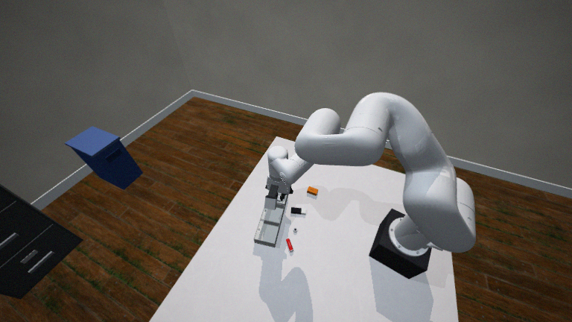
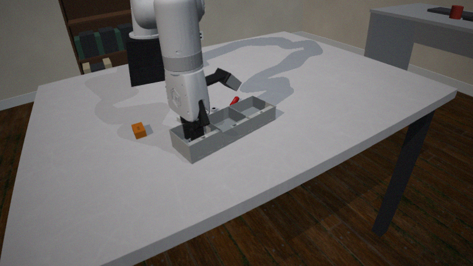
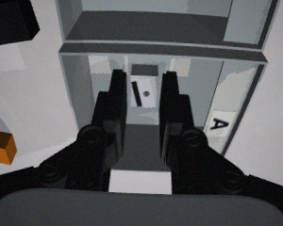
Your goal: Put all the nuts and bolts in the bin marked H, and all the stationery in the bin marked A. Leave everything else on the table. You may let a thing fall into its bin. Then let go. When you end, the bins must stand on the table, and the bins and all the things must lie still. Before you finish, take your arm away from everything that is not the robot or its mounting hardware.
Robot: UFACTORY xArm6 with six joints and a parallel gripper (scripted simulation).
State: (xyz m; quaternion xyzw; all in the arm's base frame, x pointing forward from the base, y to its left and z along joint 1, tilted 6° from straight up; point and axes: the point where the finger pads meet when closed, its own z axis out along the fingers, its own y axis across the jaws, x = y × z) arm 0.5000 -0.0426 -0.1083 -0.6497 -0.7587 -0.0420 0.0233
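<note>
My gripper is now 11 cm past the black block, 2 cm to the right of it and 3 cm above it. The rest, counted from my hand: grey three-compartment bin row 1 cm behind, 8 cm to the left, 1 cm below; then orange block 14 cm behind, 10 cm to the right, 3 cm below; then hex nut 12 cm behind, 11 cm to the left, 3 cm below.
</note>
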